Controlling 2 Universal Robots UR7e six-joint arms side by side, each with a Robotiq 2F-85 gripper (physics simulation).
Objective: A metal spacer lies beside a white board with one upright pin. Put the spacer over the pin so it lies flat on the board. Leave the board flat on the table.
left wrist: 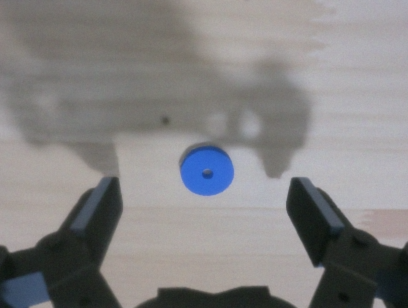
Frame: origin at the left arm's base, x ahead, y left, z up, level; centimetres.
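Seen in the pictures: left gripper, fingertip midpoint: [205, 191].
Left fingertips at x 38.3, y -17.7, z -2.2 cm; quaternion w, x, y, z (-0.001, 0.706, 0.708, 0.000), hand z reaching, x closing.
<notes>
A point is followed by its place in that frame.
The spacer [207, 172] @(y -17.6, x 38.2, z -3.7 cm) is a round blue disc with a small central hole. It lies flat on the wooden table, near the middle of the left wrist view. My left gripper [205, 191] @(y -17.7, x 38.3, z -2.2 cm) is open, with its fingers wide apart at the left and right of the view. It is above the table, and the spacer appears between the two fingertips, touching neither of them. The white board and its pin do not show in this view. My right gripper does not show either.
The pale wooden table top [350, 115] @(y -10.3, x 34.7, z -3.8 cm) fills the background. The gripper's shadow falls across its upper left and middle, close behind the spacer. A small dark knot [165, 120] marks the wood up and left of the spacer.
</notes>
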